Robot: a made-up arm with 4 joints. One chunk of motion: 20 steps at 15 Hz.
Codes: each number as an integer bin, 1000 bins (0 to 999) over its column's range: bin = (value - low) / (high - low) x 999, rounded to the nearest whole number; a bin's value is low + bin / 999 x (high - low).
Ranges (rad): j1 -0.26..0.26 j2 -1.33..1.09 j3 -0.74..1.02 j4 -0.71..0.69
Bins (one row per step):
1: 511 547 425 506
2: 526 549 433 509
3: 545 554 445 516
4: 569 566 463 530
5: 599 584 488 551
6: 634 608 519 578
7: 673 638 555 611
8: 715 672 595 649
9: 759 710 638 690
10: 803 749 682 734
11: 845 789 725 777
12: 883 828 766 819
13: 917 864 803 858
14: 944 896 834 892
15: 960 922 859 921
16: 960 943 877 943
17: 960 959 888 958
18: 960 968 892 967
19: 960 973 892 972
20: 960 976 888 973
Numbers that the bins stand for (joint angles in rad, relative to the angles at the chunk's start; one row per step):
1: 0.0060 -0.0049 0.0087 -0.0009
2: 0.0138 -0.0001 0.0228 0.0033
3: 0.0237 0.0120 0.0440 0.0131
4: 0.0362 0.0411 0.0757 0.0327
5: 0.0518 0.0847 0.1197 0.0622
6: 0.0700 0.1428 0.1744 0.1000
7: 0.0903 0.2155 0.2378 0.1463
8: 0.1122 0.2979 0.3082 0.1995
9: 0.1351 0.3899 0.3840 0.2570
10: 0.1580 0.4844 0.4615 0.3186
11: 0.1798 0.5813 0.5373 0.3789
12: 0.1996 0.6758 0.6095 0.4377
13: 0.2173 0.7630 0.6747 0.4924
14: 0.2314 0.8405 0.7293 0.5401
15: 0.2397 0.9035 0.7734 0.5807
16: 0.2397 0.9543 0.8051 0.6115
17: 0.2397 0.9931 0.8244 0.6325
18: 0.2397 1.0149 0.8315 0.6452
19: 0.2397 1.0270 0.8315 0.6522
20: 0.2397 1.0343 0.8244 0.6536

